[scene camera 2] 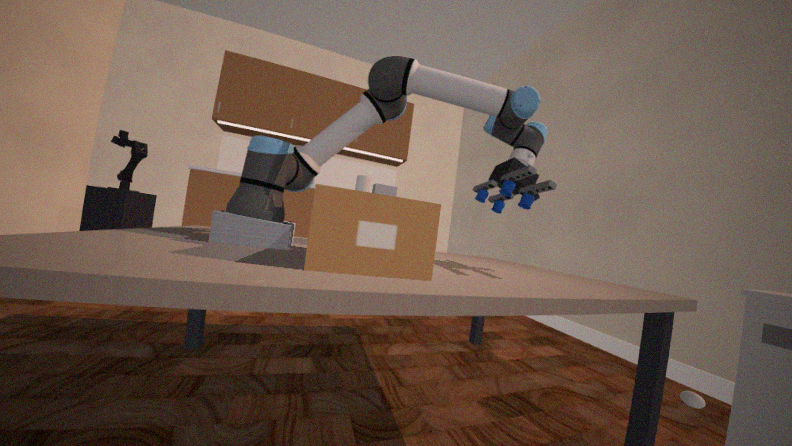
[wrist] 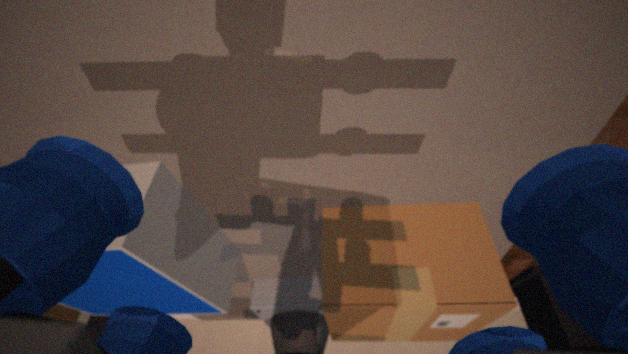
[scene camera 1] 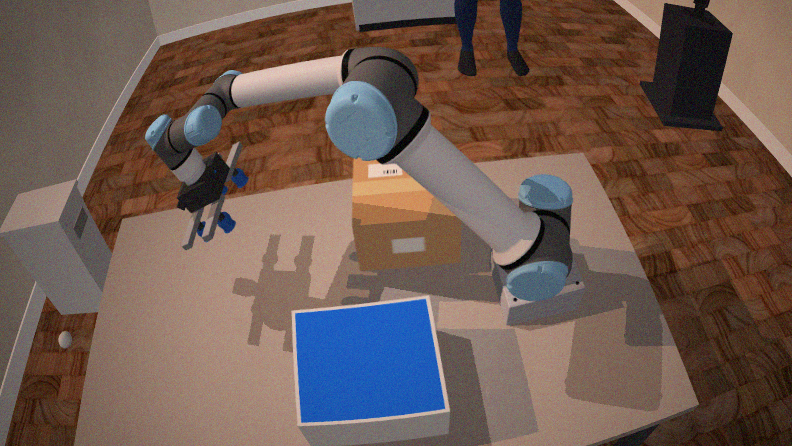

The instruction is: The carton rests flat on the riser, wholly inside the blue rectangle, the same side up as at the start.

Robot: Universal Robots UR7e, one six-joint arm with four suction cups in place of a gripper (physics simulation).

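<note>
A brown cardboard carton [scene camera 1: 376, 249] [scene camera 2: 332, 238] [wrist: 450, 250] stands upright on the table [scene camera 1: 166, 343] [scene camera 2: 166, 285]. In scene camera 1 the arm hides part of it. The white riser [scene camera 1: 376, 434] [wrist: 157, 220] stands apart from the carton, with the blue rectangle [scene camera 1: 365, 360] [wrist: 145, 285] on its top; no carton is on it. I cannot make out the riser in scene camera 2. My suction gripper [scene camera 1: 220, 203] [scene camera 2: 503, 197] hangs in the air, higher than the carton and off to its side. Its four blue cups are tilted, touch nothing and hold nothing.
My arm's base stands on a grey plinth [scene camera 1: 543, 304] [scene camera 2: 252, 229] beside the carton. A white bin [scene camera 1: 55, 249] [scene camera 2: 762, 376] stands beyond the table edge. A black pedestal [scene camera 1: 692, 72] [scene camera 2: 119, 207] and a person's legs [scene camera 1: 465, 33] are farther away.
</note>
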